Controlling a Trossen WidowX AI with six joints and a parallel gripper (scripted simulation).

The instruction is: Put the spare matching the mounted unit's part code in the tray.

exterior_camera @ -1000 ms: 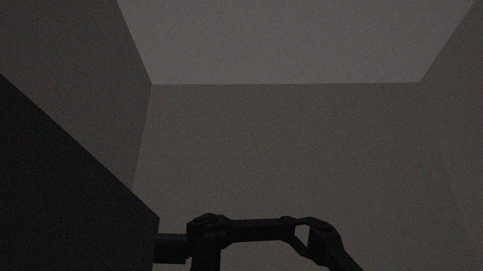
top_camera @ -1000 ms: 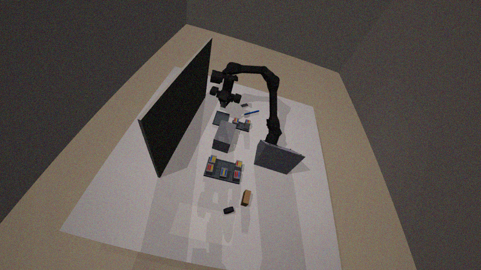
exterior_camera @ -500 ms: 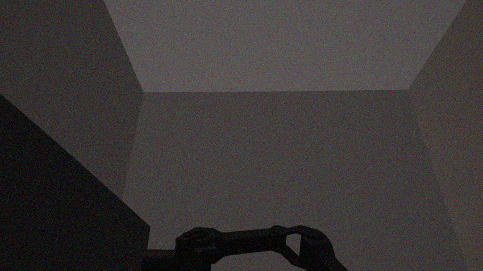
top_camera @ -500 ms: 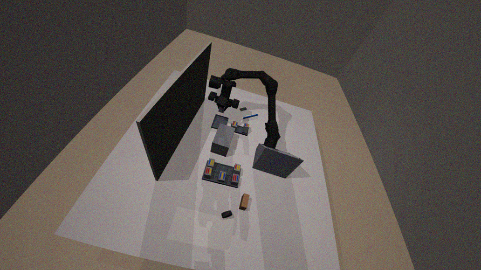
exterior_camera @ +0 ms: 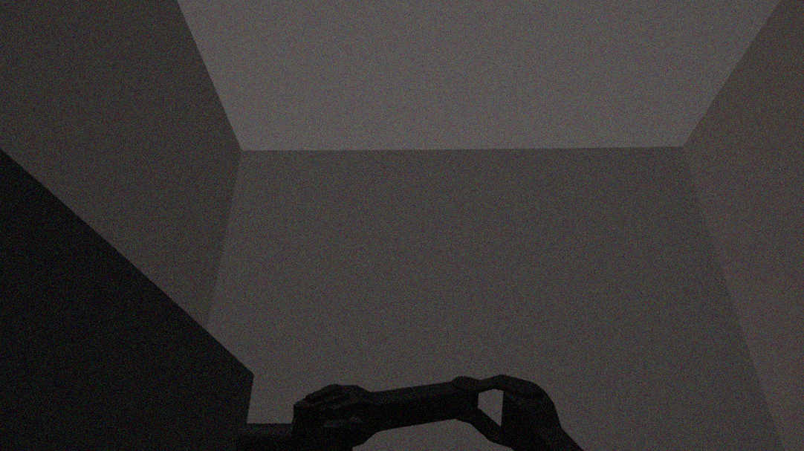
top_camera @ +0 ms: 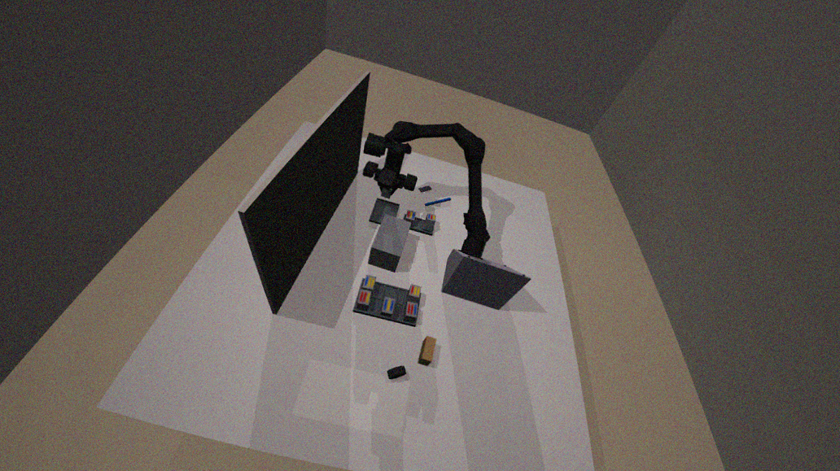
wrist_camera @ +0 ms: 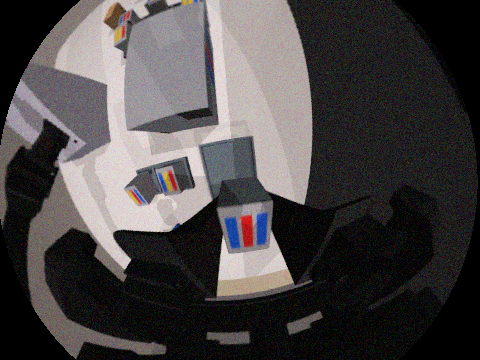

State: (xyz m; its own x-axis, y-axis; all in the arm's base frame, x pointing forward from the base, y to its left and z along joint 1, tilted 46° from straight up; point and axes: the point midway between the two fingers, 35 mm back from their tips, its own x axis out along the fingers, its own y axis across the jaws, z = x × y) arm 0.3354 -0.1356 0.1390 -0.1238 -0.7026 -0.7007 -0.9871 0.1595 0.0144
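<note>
Now: gripper tip 110 mm above the flat tray, 10 mm to the left of it and 10 mm past it. Also, from my gripper tip: grey spare (20 mm above, 10 mm to the right); then grey mounted unit (180 mm to the left, 70 mm below, 50 mm behind); then tall panel (200 mm ahead, 140 mm to the left, 110 mm above).
</note>
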